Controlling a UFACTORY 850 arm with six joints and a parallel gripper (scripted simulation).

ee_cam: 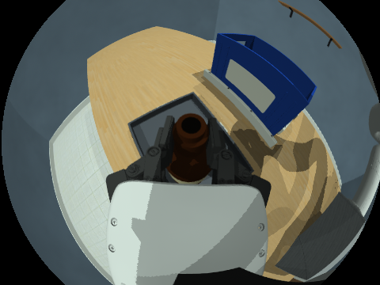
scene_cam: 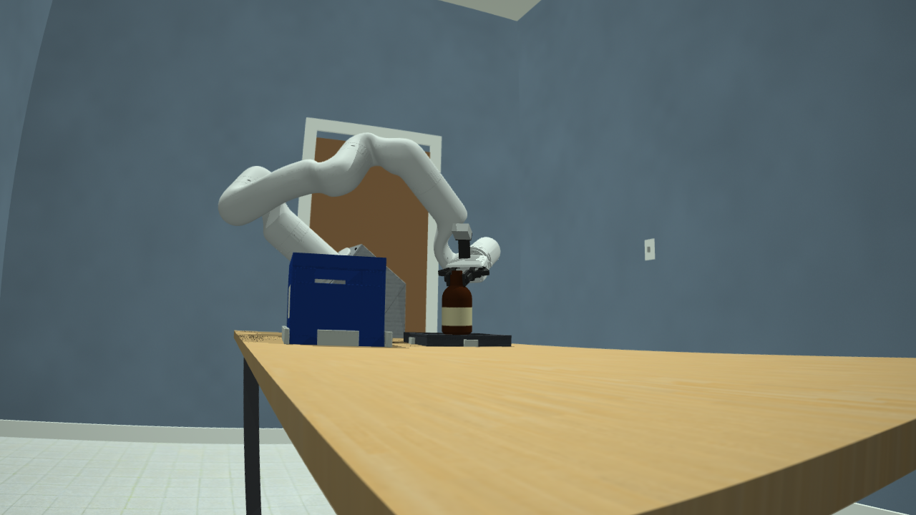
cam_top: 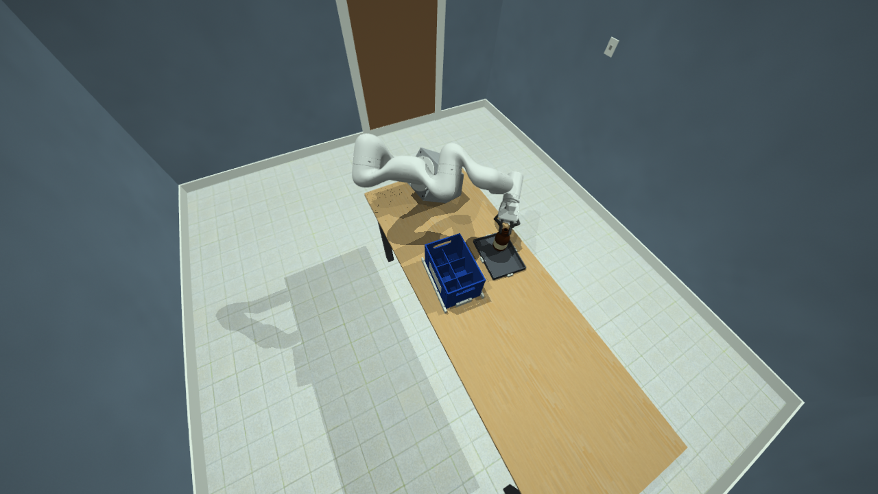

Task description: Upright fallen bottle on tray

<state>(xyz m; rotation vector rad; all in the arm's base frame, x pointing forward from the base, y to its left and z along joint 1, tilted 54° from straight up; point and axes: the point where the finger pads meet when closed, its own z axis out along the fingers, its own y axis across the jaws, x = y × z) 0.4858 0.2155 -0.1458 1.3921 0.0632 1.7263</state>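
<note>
Now: the bottle 6 cm below my hand. The rest, counted from my hand: dark tray 15 cm below, 4 cm ahead, 2 cm to the right; then blue crate 32 cm to the right, 8 cm below, 7 cm ahead.
</note>
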